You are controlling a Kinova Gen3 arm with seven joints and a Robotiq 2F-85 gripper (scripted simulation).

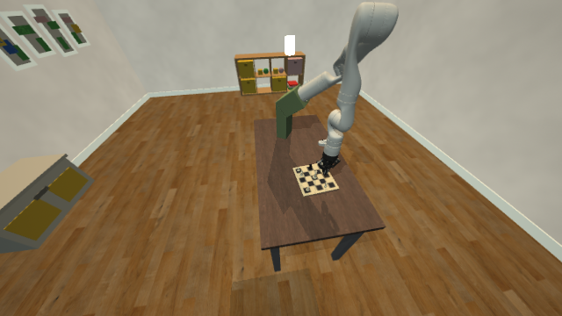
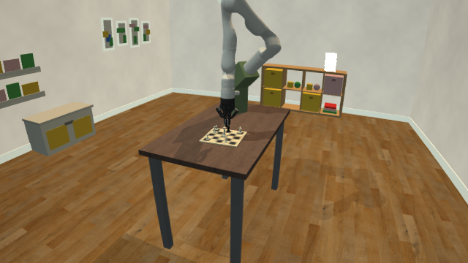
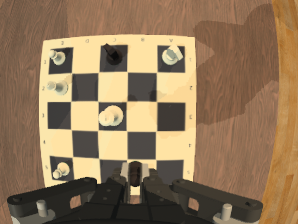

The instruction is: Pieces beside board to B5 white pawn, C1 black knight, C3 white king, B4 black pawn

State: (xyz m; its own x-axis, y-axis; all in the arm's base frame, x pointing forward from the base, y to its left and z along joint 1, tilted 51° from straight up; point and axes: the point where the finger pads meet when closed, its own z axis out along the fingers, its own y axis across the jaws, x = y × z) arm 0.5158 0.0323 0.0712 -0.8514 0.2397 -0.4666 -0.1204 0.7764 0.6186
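Right now my hand is 40 mm past the white king, 40 mm to the left of it and 70 mm above it. Also, from my hand: black pawn: 10 mm below; black knight: 120 mm behind, 50 mm to the right, 90 mm below; chessboard: 40 mm behind, 40 mm to the right, 110 mm below.
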